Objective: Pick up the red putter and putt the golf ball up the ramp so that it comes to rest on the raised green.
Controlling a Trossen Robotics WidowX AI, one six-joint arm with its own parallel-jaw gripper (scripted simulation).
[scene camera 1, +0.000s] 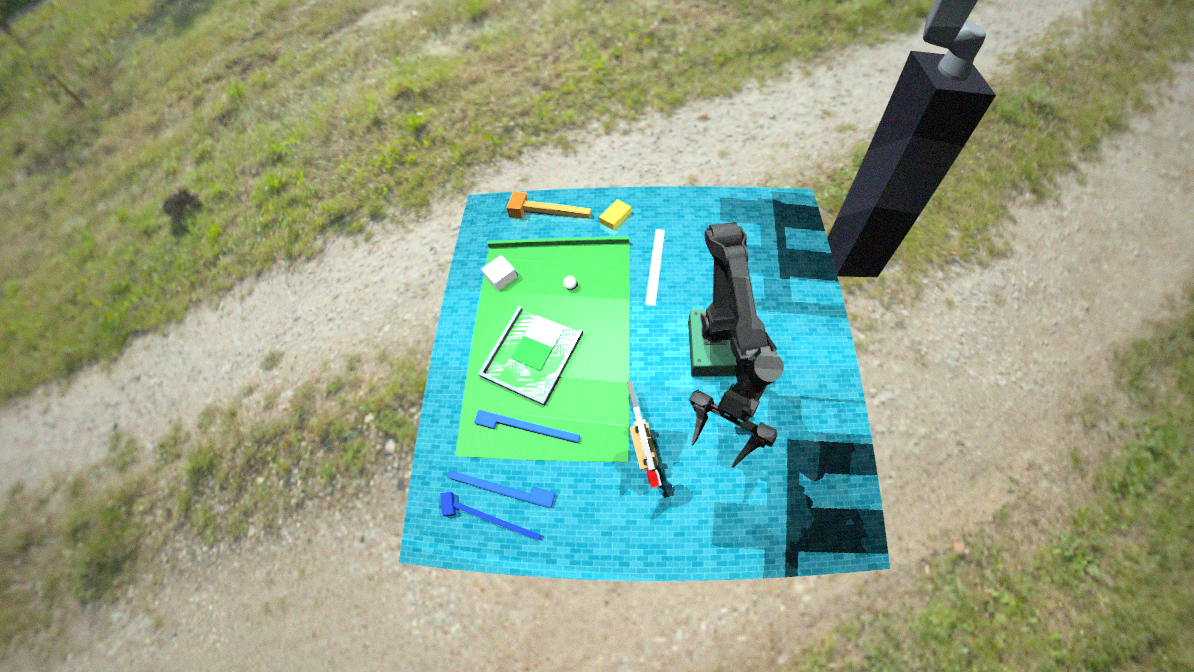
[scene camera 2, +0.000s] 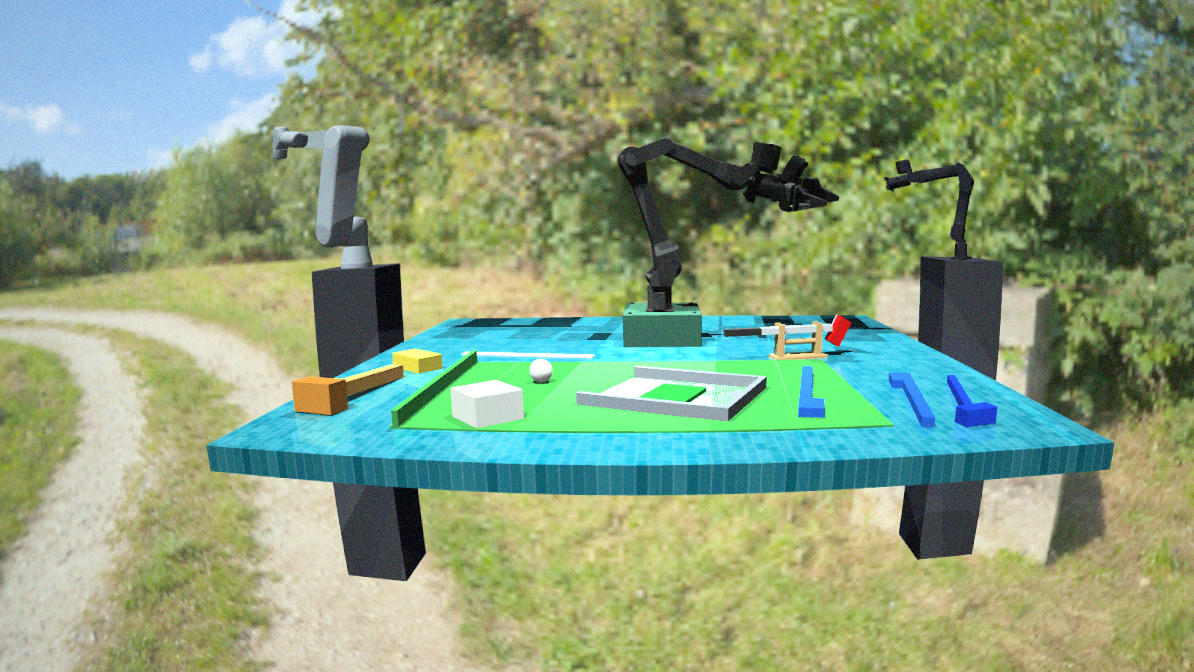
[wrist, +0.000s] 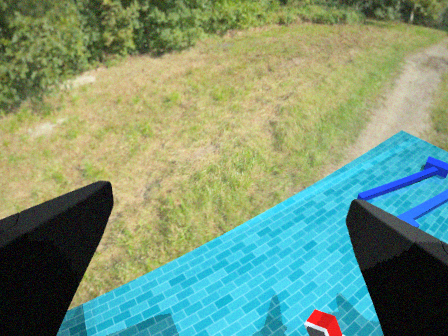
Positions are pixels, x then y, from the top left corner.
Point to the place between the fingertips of my gripper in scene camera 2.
At 832, 201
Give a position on a white cube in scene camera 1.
499, 272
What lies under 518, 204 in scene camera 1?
An orange mallet.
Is my gripper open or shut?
Open.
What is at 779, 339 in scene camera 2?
A wooden stand.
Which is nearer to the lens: the orange mallet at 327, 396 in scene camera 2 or the white cube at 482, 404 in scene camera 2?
The white cube.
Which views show my gripper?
Scene camera 1, scene camera 2 and the wrist view: all of them.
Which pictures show the white cube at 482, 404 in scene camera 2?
Scene camera 1 and scene camera 2 only.
